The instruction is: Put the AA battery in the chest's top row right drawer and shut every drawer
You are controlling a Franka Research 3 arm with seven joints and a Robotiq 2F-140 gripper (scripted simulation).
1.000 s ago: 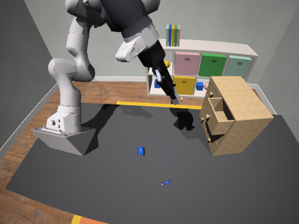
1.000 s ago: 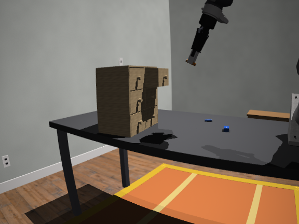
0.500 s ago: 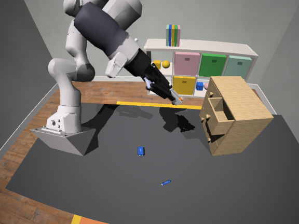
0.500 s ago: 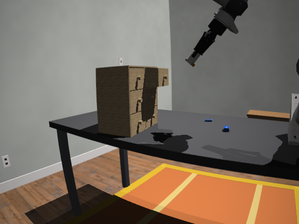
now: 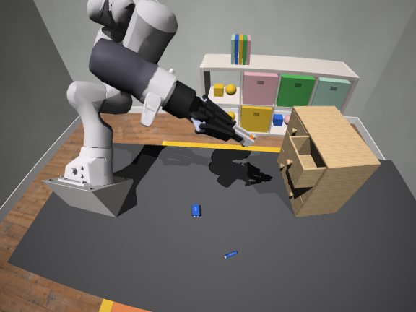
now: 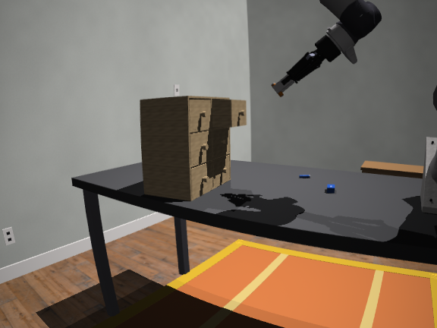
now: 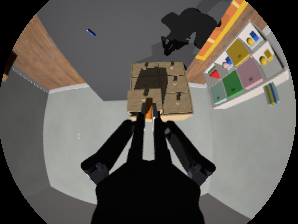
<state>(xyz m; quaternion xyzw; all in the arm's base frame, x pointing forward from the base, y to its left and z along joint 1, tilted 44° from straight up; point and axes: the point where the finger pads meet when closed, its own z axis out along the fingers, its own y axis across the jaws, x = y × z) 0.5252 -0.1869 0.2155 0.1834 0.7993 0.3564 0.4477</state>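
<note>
Right now my hand is 20 mm short of the orange AA battery and 20 mm above it. The rest, counted from my hand: blue block-shaped battery (150 mm behind, 70 mm to the right, 330 mm below); thin blue cylinder (20 mm behind, 220 mm to the right, 340 mm below).
</note>
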